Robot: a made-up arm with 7 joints. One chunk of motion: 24 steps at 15 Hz.
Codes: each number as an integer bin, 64 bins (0 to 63) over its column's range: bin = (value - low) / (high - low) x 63, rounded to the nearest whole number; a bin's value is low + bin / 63 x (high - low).
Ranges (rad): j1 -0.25..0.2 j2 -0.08..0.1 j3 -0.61..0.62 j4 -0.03..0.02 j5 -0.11..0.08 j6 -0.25..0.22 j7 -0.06..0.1
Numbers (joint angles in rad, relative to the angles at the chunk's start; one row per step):
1: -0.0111 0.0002 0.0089 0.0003 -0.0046 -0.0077 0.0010
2: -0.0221 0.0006 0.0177 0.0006 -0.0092 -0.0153 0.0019
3: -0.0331 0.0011 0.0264 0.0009 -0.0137 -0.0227 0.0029
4: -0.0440 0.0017 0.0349 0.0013 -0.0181 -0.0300 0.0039
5: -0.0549 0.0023 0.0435 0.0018 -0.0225 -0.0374 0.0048
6: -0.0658 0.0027 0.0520 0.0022 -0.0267 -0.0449 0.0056
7: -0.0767 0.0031 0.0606 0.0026 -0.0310 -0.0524 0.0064
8: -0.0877 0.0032 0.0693 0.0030 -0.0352 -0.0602 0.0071
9: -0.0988 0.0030 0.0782 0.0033 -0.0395 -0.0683 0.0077
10: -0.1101 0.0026 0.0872 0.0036 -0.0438 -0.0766 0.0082
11: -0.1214 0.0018 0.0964 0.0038 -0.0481 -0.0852 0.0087
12: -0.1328 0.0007 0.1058 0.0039 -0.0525 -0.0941 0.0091
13: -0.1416 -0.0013 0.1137 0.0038 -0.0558 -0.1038 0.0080
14: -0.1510 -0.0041 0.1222 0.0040 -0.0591 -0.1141 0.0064
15: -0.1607 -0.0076 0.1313 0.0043 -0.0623 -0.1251 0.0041
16: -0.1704 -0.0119 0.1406 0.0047 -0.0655 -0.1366 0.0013
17: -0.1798 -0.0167 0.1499 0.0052 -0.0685 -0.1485 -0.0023
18: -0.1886 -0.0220 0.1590 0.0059 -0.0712 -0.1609 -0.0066
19: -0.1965 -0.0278 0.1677 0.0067 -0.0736 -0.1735 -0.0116
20: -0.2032 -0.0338 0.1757 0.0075 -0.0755 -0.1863 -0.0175
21: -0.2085 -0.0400 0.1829 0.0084 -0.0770 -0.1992 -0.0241
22: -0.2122 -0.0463 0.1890 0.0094 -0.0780 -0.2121 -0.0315
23: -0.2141 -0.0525 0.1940 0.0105 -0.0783 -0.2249 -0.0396
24: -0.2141 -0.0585 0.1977 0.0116 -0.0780 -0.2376 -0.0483
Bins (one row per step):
1: 33 28 32 38 35 32 24
2: 32 28 32 39 33 31 24
3: 30 28 33 39 32 30 25
4: 29 29 33 39 30 29 25
5: 27 29 33 40 29 28 26
6: 26 29 34 41 28 27 26
7: 24 29 34 41 26 26 26
8: 23 29 35 42 25 25 26
9: 21 29 35 42 23 24 27
10: 20 29 36 42 22 23 27
11: 18 29 36 43 21 22 27
12: 16 28 37 43 19 21 27
13: 15 28 37 43 18 20 27
14: 14 27 38 43 17 18 26
15: 13 25 38 43 16 17 25
16: 11 24 38 44 15 15 24
17: 10 22 39 44 14 14 23
18: 9 20 39 45 13 12 21
19: 7 18 40 46 12 10 19
20: 7 16 40 47 11 9 17
21: 6 14 41 48 11 7 14
22: 5 12 41 50 11 5 11
23: 5 10 41 51 11 3 8
24: 5 8 41 52 11 2 5

